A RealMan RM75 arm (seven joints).
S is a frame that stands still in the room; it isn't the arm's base.
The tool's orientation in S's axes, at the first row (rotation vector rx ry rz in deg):
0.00, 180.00, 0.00
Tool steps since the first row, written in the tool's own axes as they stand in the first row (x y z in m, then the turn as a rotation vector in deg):
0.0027, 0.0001, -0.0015, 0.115, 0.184, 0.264
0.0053, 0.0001, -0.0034, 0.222, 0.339, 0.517
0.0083, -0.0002, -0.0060, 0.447, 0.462, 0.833
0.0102, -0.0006, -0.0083, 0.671, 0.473, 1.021
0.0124, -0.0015, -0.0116, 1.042, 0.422, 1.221
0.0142, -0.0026, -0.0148, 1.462, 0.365, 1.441
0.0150, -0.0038, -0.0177, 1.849, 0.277, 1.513
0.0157, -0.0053, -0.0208, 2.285, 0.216, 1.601
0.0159, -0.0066, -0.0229, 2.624, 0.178, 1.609
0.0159, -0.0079, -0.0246, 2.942, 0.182, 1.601
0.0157, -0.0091, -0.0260, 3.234, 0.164, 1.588
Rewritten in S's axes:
-0.0027, 0.0001, 0.0015, -0.115, 0.184, -0.264
-0.0053, 0.0001, 0.0034, -0.222, 0.339, -0.517
-0.0083, -0.0002, 0.0060, -0.447, 0.462, -0.833
-0.0102, -0.0006, 0.0083, -0.671, 0.473, -1.021
-0.0124, -0.0015, 0.0116, -1.042, 0.422, -1.221
-0.0142, -0.0026, 0.0148, -1.462, 0.365, -1.441
-0.0150, -0.0038, 0.0177, -1.849, 0.277, -1.513
-0.0157, -0.0053, 0.0208, -2.285, 0.216, -1.601
-0.0159, -0.0066, 0.0229, -2.624, 0.178, -1.609
-0.0159, -0.0079, 0.0246, -2.942, 0.182, -1.601
-0.0157, -0.0091, 0.0260, -3.234, 0.164, -1.588

